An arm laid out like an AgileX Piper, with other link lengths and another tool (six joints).
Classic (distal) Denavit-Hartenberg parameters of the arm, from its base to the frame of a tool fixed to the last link. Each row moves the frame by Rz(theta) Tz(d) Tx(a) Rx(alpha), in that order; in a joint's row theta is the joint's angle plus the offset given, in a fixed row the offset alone. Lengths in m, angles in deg.
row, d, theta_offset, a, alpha
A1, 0.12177, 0, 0, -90
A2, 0, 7.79, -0.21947, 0
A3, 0, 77.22, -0.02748, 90
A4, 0.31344, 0, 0, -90
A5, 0, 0, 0, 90
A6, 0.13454, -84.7, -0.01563, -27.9
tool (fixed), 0.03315, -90, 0, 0
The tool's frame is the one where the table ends.
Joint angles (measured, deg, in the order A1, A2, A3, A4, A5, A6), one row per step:
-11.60, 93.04, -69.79, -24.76, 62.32, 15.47
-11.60, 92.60, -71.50, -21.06, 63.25, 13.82
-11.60, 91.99, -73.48, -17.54, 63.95, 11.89
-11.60, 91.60, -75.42, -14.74, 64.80, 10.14
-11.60, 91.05, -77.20, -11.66, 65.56, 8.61
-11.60, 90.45, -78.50, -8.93, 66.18, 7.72
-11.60, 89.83, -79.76, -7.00, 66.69, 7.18
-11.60, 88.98, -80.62, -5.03, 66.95, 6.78
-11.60, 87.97, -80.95, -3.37, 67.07, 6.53
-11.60, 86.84, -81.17, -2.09, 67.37, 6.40
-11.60, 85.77, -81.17, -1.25, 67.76, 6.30
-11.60, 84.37, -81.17, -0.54, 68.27, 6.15
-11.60, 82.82, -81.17, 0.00, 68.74, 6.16
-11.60, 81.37, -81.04, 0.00, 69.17, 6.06
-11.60, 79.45, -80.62, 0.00, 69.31, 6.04
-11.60, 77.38, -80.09, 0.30, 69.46, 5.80
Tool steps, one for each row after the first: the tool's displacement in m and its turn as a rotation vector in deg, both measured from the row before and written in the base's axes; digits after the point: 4 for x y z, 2 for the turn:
0.0046, 0.0079, 0.0099, 2.90, -1.33, 0.08
0.0059, 0.0075, 0.0134, 2.60, -1.92, 0.67
0.0048, 0.0059, 0.0125, 2.01, -1.51, 0.81
0.0043, 0.0070, 0.0130, 2.30, -1.77, 0.74
0.0029, 0.0066, 0.0111, 2.16, -1.61, 0.36
0.0025, 0.0047, 0.0114, 1.45, -1.63, 0.24
0.0016, 0.0050, 0.0109, 1.51, -1.75, 0.20
0.0001, 0.0045, 0.0089, 1.30, -1.49, 0.15
-0.0012, 0.0038, 0.0089, 1.00, -1.27, 0.08
-0.0022, 0.0028, 0.0069, 0.65, -0.82, 0.08
-0.0033, 0.0026, 0.0089, 0.46, -1.00, 0.14
-0.0038, 0.0023, 0.0098, 0.32, -1.17, 0.01
-0.0042, 0.0009, 0.0080, -0.22, -0.86, 0.09
-0.0051, 0.0010, 0.0093, -0.28, -1.33, 0.02
-0.0058, 0.0020, 0.0094, -0.10, -1.40, 0.25

